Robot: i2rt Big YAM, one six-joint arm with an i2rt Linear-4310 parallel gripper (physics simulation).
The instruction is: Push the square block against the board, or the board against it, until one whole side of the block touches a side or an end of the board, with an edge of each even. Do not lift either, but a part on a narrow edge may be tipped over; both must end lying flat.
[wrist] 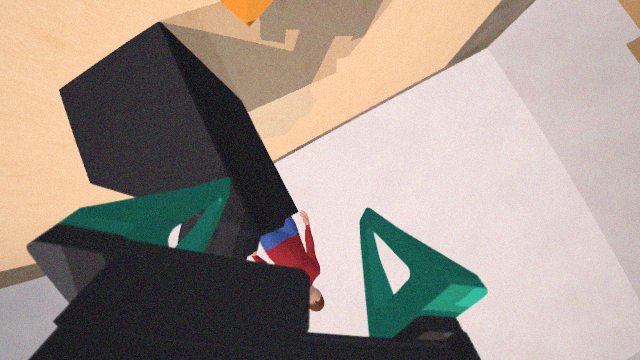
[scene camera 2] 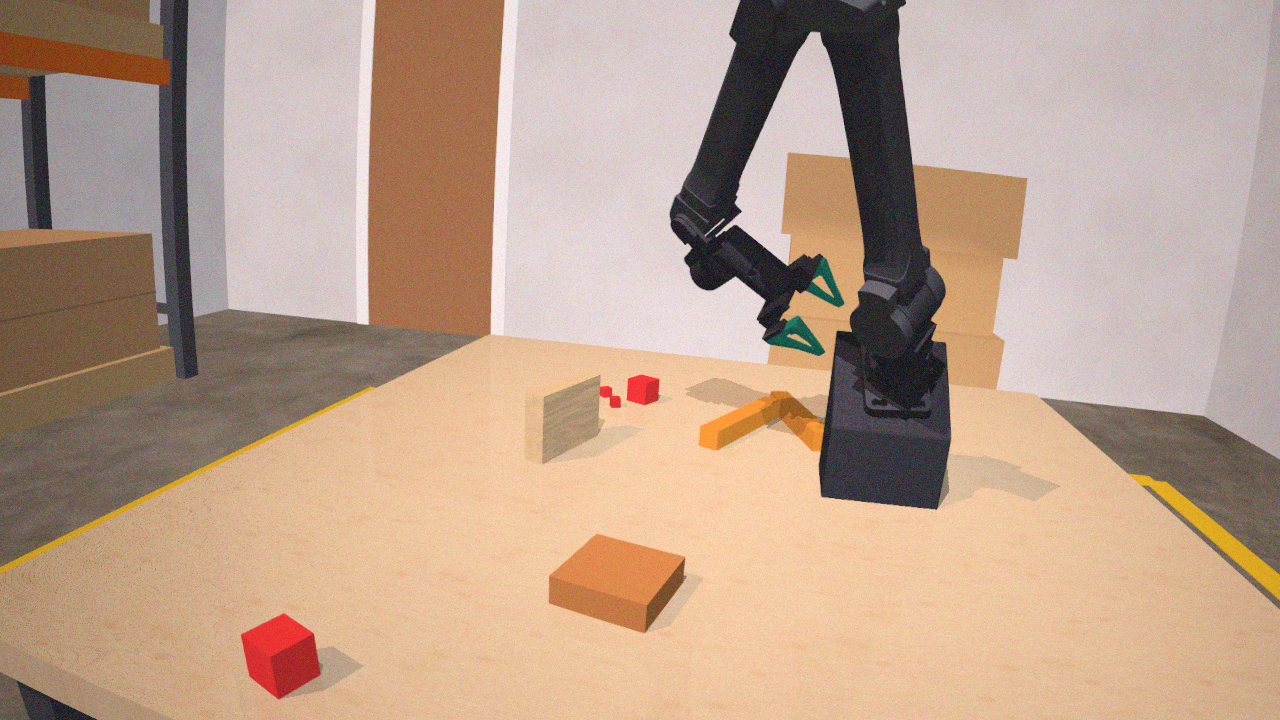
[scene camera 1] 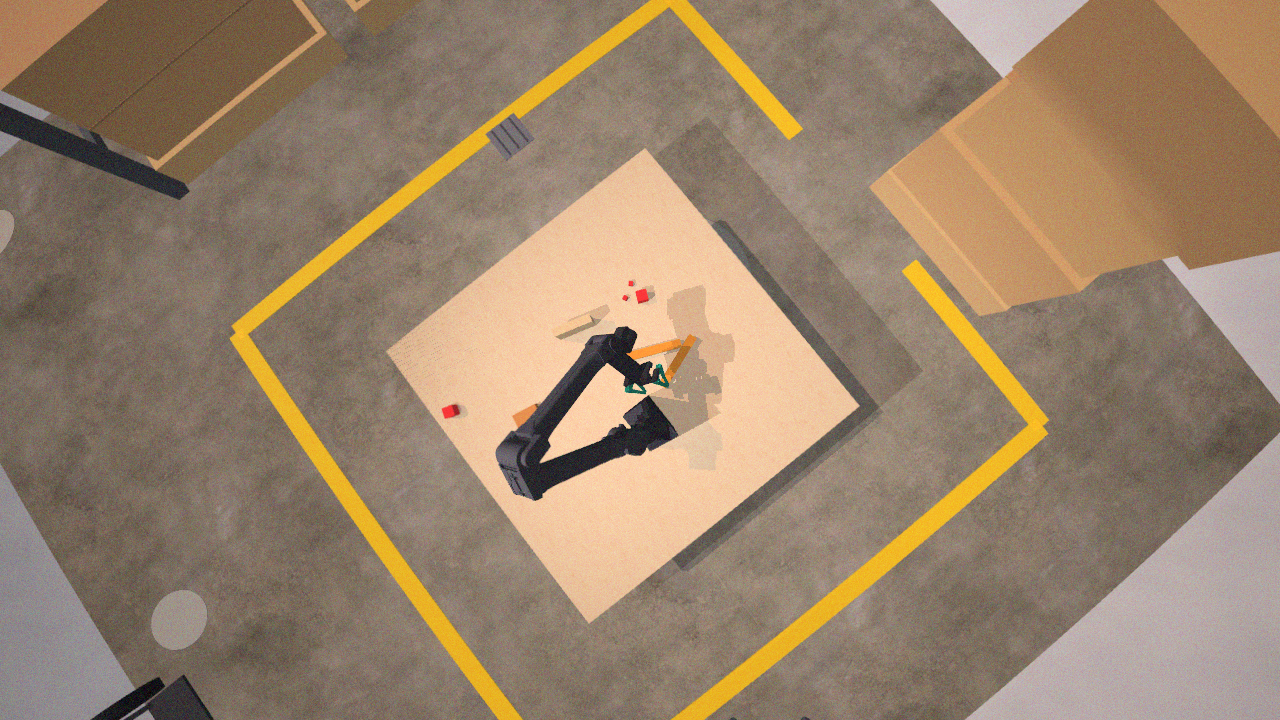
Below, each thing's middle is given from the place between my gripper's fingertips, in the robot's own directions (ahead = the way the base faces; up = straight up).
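Labels:
Orange-brown square block (scene camera 2: pixel 626 584): 220 mm ahead of my hand, 430 mm to the left of it, 180 mm below it. Pale wooden board (scene camera 2: pixel 559 416): 70 mm to the left of my hand, 370 mm ahead of it and 150 mm below it.

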